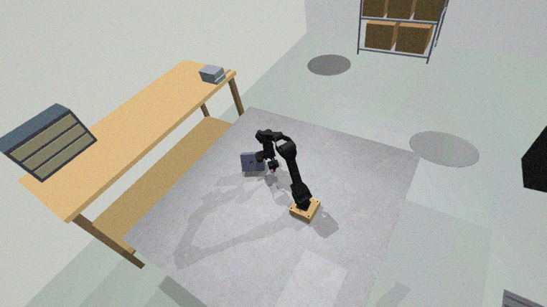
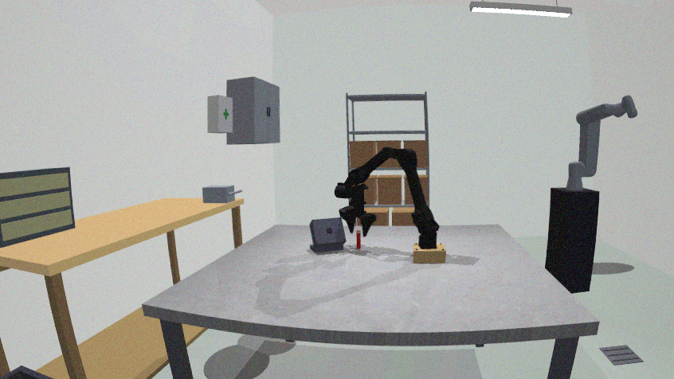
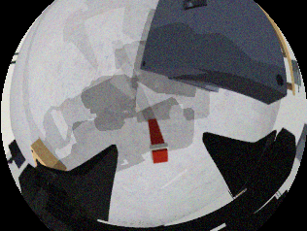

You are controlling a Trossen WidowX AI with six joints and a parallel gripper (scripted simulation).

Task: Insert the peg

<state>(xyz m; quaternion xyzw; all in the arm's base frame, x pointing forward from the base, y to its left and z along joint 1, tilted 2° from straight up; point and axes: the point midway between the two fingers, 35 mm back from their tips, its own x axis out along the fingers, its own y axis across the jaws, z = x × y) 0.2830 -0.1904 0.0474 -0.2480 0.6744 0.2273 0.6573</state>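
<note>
Now: the red peg right at my gripper tip. Also, from my gripper tip: sloped panel (13 cm ahead, 3 cm to the left, 2 cm above).
</note>
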